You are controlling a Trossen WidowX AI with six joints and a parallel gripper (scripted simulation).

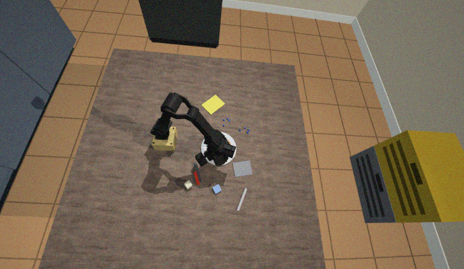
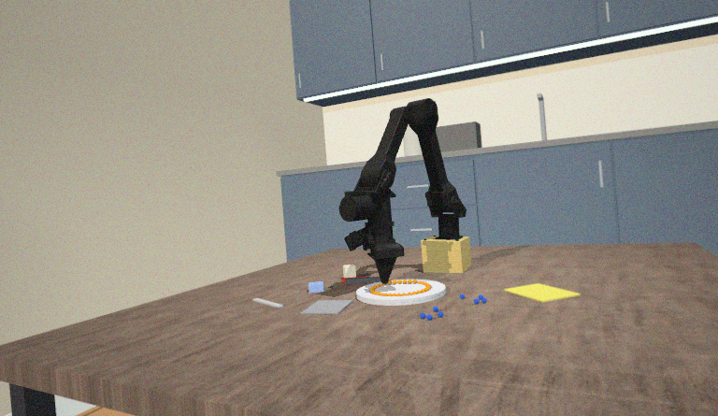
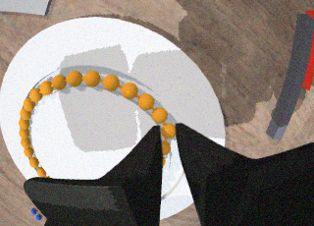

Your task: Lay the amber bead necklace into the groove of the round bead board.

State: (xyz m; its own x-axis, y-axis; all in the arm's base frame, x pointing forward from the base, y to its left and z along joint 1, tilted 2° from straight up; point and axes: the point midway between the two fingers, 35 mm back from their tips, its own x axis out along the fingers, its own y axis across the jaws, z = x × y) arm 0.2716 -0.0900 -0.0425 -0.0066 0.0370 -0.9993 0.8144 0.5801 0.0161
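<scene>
My gripper tip is 80 mm past the red stick, 100 mm to the left of it and 10 mm above it. From my gripper tip the other things lie so: cream cube: 120 mm behind, 160 mm to the right; light blue cube: 30 mm ahead, 170 mm to the right, 10 mm below; grey square tile: 170 mm ahead, 60 mm to the right, 10 mm below.
</scene>
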